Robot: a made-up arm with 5 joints.
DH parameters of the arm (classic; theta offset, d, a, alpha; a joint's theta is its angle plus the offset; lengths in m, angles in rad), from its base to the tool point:
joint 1: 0 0.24 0.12 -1.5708
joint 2: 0 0.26 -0.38 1.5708
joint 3: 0 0.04 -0.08 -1.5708
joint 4: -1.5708 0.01 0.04 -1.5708
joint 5: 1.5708 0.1 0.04 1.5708
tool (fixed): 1.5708 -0.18 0 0
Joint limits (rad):
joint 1: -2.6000..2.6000
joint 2: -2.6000..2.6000
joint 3: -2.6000..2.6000
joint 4: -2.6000..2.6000
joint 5: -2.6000..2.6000
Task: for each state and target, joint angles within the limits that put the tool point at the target. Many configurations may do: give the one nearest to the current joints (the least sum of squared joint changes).
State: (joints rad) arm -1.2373 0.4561 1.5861 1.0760 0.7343
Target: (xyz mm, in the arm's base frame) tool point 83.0 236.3 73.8
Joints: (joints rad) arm -1.4930 -0.1369 1.8864 1.0565 0.3735
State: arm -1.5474 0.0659 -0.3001 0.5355 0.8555
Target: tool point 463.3 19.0 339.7
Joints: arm -2.0211 0.4921 -0.3603 0.4174 1.0924
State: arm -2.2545 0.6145 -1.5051 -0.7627 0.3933
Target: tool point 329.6 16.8 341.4
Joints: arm -2.4896 0.3491 -1.6647 -0.4889 0.0759
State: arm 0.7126 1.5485 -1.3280 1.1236 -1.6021
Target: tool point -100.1 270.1 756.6
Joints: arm 1.2893 1.7972 -1.3348 1.1177 -1.6704
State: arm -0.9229 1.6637 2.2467 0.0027 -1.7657
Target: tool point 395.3 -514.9 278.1
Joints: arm -1.5266 2.5157 2.5948 0.1017 -2.2268
